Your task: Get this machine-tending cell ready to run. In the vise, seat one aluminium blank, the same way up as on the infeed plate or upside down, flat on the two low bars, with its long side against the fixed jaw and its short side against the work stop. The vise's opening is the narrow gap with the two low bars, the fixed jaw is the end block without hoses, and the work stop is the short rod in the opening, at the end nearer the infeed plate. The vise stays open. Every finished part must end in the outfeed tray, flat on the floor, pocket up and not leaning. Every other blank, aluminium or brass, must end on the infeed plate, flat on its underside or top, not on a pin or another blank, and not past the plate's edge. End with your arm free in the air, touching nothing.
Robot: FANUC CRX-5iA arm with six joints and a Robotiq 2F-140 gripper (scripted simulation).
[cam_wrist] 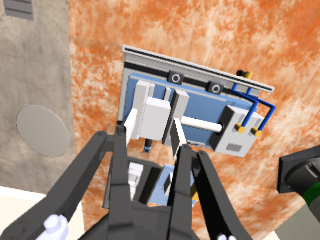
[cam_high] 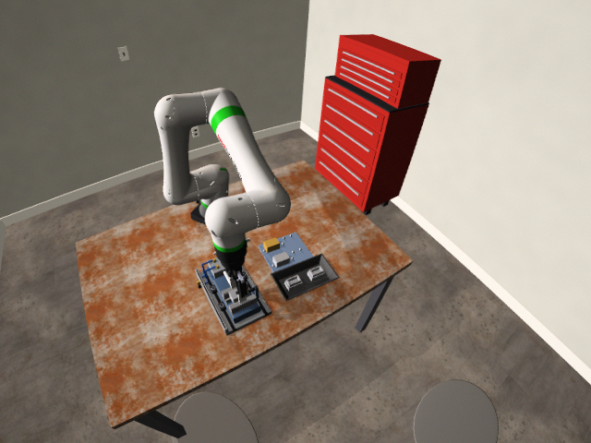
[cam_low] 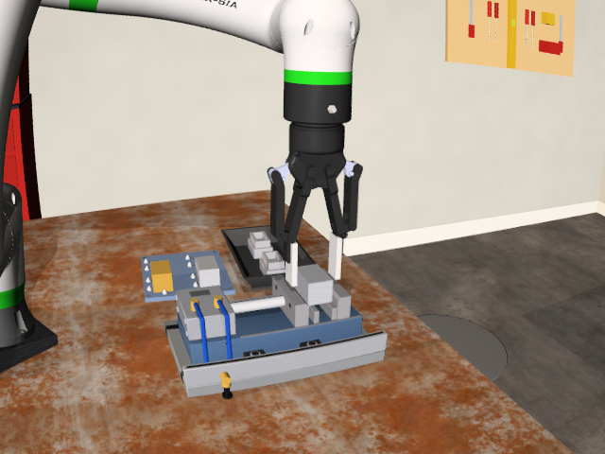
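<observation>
The vise is 100 mm below my hand, 70 mm behind it and 10 mm to the left of it. Round my hand: brass blank 270 mm to the left, 160 mm behind, 110 mm below.
</observation>
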